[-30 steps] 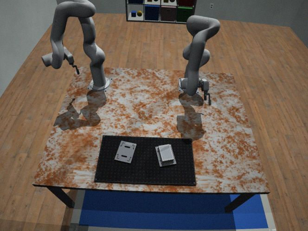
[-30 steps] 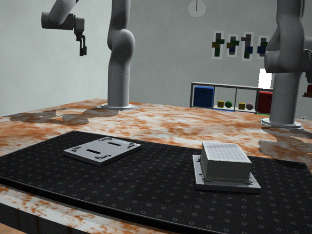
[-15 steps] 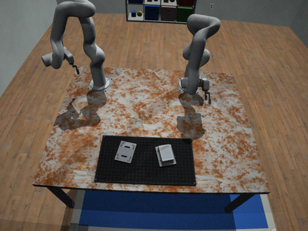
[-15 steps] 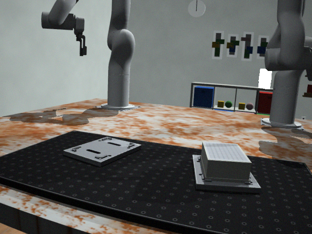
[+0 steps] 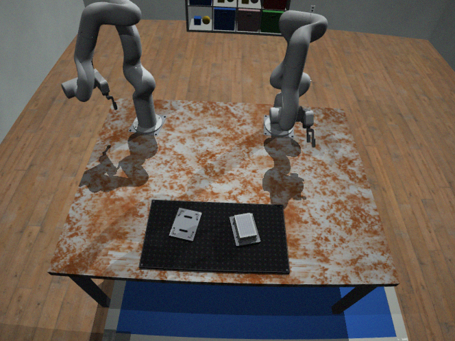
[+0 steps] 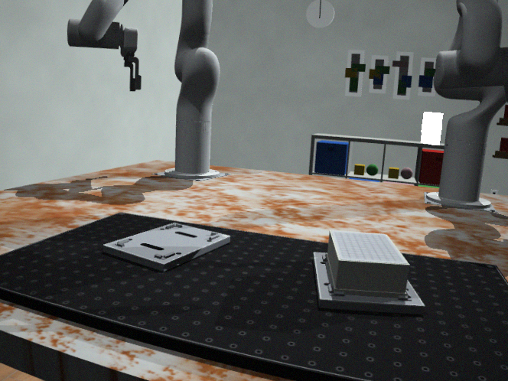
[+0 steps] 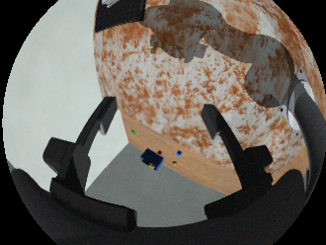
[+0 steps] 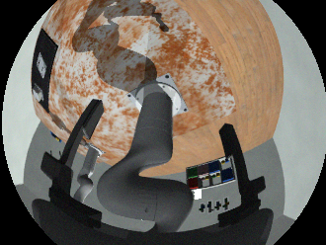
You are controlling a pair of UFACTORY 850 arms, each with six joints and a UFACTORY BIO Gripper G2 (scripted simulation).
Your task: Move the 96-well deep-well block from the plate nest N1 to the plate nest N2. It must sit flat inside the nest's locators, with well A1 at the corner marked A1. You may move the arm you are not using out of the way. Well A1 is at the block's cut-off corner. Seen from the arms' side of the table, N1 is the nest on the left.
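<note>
The white deep-well block lies 40 cm ahead of my left hand, 35 cm to the right of it and 21 cm below it. Round my left hand: nest N2: 37 cm ahead, 65 cm to the right, 23 cm below; then A1 label: 32 cm ahead, 32 cm to the right, 23 cm below; then nest N1: 40 cm ahead, 35 cm to the right, 23 cm below.
</note>
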